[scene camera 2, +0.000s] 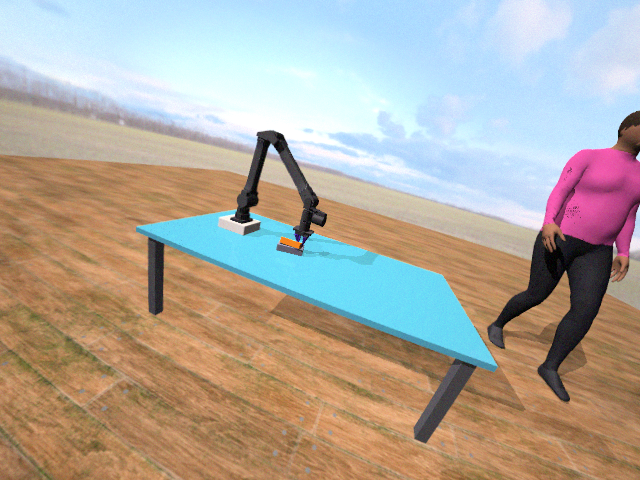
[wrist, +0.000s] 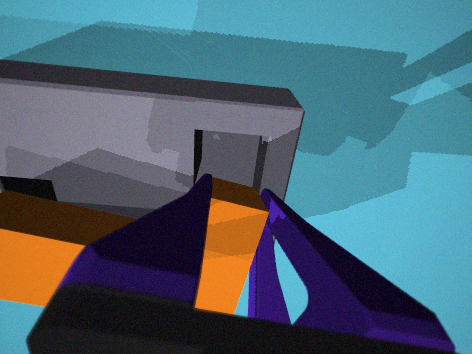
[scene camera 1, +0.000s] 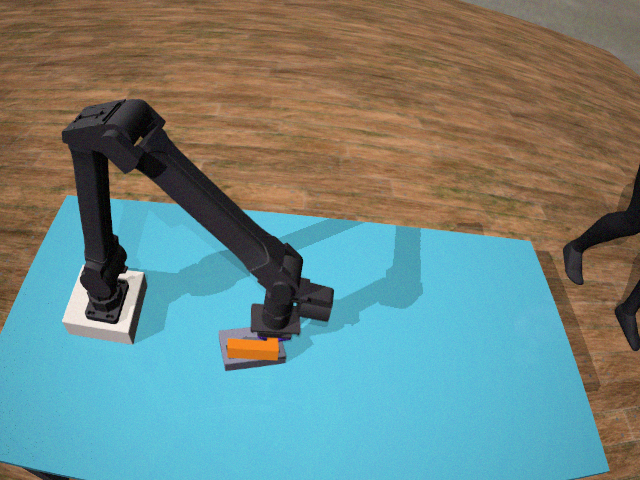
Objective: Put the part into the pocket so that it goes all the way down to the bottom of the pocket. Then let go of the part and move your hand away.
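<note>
The orange part has a long bar and a short arm at its right end. My gripper is shut on the short arm, between its purple fingers. The grey block lies on the table under the part. The wrist view shows the pocket open beyond the short arm, with another dark opening at the left. The part is over the block, above its top face, and looks slightly turned against it in scene camera 1. The near side of the pocket is hidden.
The arm's white base block stands on the blue table, left of the grey block. A person in a pink top stands on the floor beyond the table's right end.
</note>
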